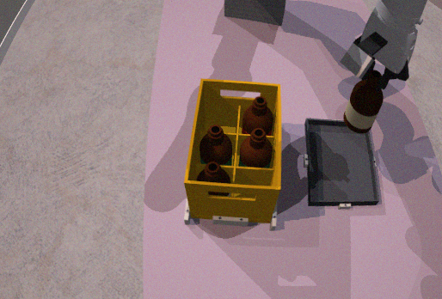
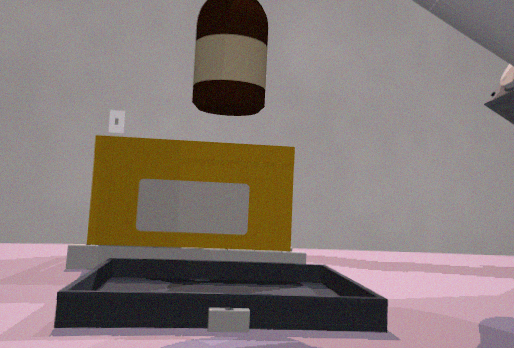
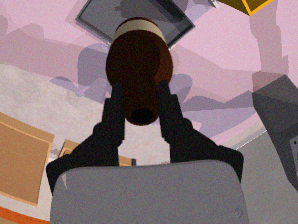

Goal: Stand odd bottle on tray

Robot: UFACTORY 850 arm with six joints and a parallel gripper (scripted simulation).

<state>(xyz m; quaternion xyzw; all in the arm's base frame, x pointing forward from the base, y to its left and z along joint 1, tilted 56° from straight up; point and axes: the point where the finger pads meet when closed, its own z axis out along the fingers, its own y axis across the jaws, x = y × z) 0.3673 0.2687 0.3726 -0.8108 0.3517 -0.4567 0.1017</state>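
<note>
Now: the tray 1 cm to the left of my hand and 32 cm below it. The rest, counted from my hand: yellow crate (1 cm behind, 27 cm to the right, 25 cm below); then bottle (9 cm behind, 21 cm to the right, 25 cm below).
</note>
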